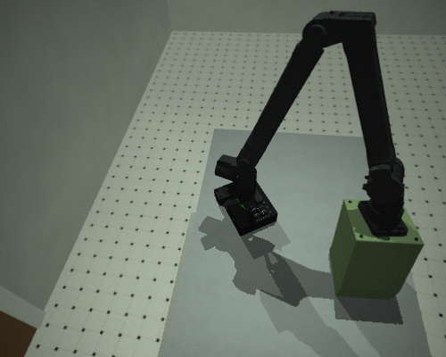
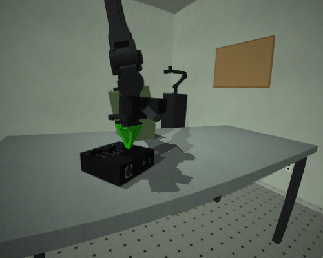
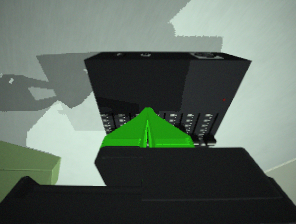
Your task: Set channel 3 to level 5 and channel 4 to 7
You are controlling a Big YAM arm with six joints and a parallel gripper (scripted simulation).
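My hand is 10 mm past the channel 3 fader cap and 10 mm above it. The rest, counted from my hand: channel 4 fader cap (30 mm behind, 40 mm to the right, 10 mm below).
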